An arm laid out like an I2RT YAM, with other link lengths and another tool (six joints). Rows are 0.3 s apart.
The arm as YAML. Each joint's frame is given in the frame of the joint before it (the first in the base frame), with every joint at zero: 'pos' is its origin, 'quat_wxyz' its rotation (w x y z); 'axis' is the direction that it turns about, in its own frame. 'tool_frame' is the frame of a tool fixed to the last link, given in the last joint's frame.
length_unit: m
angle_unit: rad
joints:
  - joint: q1
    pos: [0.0, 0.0, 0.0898]
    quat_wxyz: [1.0, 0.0, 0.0, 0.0]
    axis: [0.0, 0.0, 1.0]
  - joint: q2
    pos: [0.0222, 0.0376, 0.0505]
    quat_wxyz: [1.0, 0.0, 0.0, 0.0]
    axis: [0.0, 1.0, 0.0]
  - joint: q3
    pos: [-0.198, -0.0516, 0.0]
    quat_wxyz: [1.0, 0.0, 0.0, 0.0]
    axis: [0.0, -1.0, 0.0]
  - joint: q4
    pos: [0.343, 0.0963, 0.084]
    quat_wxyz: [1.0, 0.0, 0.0, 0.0]
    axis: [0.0, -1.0, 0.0]
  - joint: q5
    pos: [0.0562, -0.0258, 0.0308]
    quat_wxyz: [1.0, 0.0, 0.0, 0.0]
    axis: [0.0, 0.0, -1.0]
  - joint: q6
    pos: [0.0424, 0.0, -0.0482]
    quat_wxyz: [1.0, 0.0, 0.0, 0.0]
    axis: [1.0, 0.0, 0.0]
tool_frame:
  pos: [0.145, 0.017, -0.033]
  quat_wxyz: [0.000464, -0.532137, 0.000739, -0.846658]
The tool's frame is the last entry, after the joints.
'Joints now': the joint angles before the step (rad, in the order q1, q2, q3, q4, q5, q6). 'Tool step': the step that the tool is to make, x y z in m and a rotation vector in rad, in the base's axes. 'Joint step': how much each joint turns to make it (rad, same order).
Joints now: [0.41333 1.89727 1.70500 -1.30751 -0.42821 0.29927]
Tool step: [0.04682 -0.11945 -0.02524 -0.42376 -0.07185 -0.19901]
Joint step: [-0.13619 -0.00002 -0.00001 -0.06600 0.42459 0.04959]
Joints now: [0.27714 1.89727 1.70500 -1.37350 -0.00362 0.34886]
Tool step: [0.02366 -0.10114 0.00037 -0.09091 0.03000 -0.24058]
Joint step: [-0.22582 -0.00002 -0.00002 -0.04500 0.08430 0.01641]
